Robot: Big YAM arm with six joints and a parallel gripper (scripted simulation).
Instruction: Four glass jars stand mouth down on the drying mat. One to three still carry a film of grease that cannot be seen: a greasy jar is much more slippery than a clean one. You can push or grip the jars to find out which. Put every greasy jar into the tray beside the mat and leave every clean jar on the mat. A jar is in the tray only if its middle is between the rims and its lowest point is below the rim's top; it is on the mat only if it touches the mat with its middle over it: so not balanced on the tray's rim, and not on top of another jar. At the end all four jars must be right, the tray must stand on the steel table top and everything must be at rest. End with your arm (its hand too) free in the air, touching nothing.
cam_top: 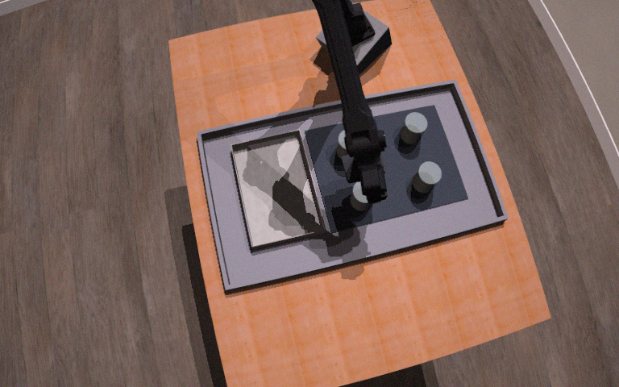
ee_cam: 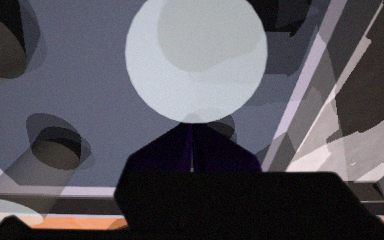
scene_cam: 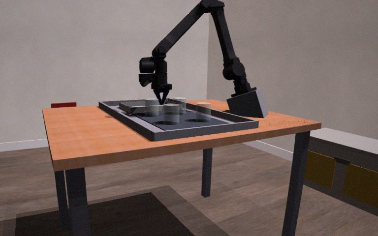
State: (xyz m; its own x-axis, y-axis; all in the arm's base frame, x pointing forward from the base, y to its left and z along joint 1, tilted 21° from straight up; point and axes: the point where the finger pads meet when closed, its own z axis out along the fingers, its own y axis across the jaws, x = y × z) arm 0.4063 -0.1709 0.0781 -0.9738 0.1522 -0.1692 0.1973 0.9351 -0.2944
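Now: the rimmed steel top 60 mm below my hand and 20 mm behind it. Round my hand: dark drying mat (100 mm to the left, 60 mm below, 10 mm behind); then pale tray (210 mm to the right, 80 mm behind, 50 mm below).
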